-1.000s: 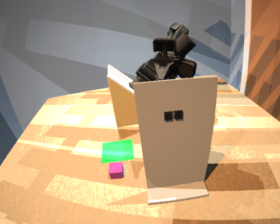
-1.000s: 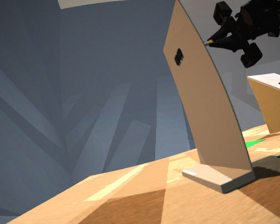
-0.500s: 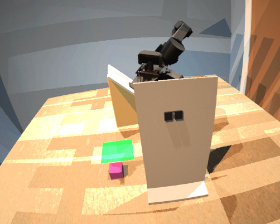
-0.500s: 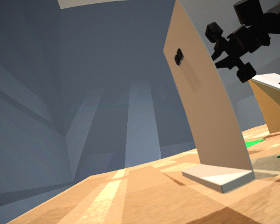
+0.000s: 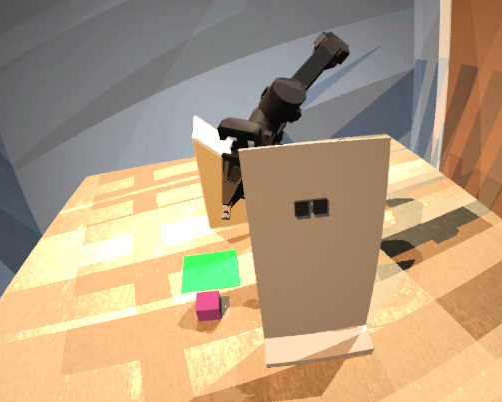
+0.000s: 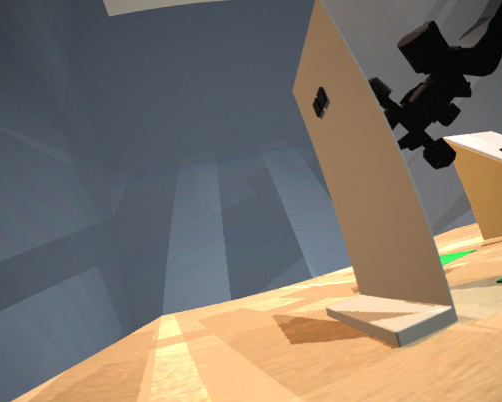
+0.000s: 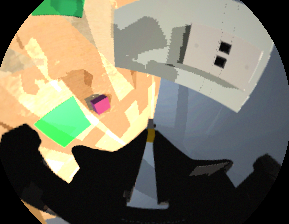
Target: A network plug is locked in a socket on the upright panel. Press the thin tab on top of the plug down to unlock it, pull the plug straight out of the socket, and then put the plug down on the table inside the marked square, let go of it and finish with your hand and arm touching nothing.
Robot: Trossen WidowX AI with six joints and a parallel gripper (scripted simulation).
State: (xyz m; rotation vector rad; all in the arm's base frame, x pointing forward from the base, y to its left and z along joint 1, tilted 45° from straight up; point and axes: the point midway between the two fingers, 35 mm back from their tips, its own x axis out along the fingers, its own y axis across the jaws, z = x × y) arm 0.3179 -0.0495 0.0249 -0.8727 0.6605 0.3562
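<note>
The green marked square is 90 mm behind my gripper tip, 60 mm to the right of it and 200 mm below it. Round my gripper tip: network plug: 10 mm ahead; then upright white panel: 120 mm ahead, 110 mm to the left, 50 mm below.
</note>
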